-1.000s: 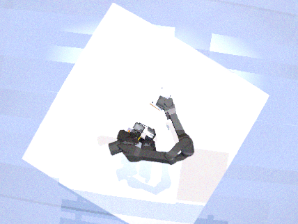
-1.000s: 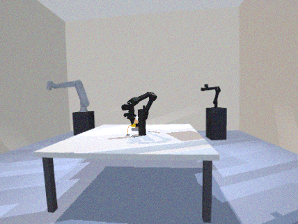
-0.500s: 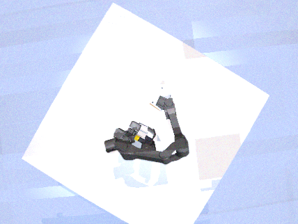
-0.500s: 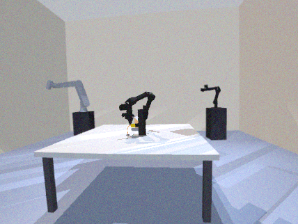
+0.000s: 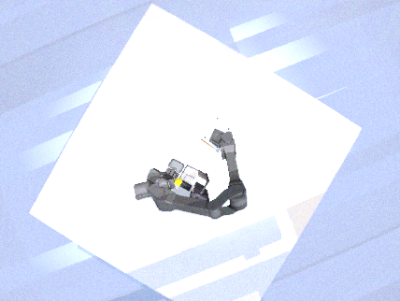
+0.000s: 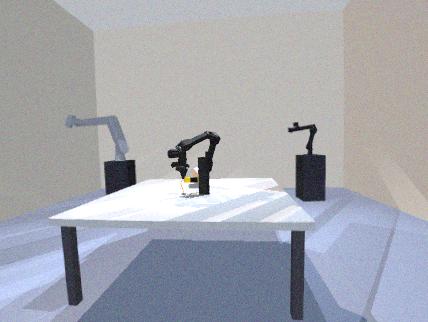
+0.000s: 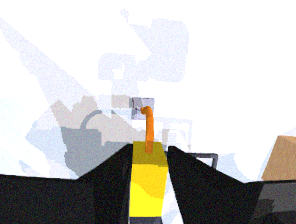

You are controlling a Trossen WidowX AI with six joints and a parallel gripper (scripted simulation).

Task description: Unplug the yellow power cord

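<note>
Right now the yellow plug is 5 cm to the left of my gripper tip.
</note>
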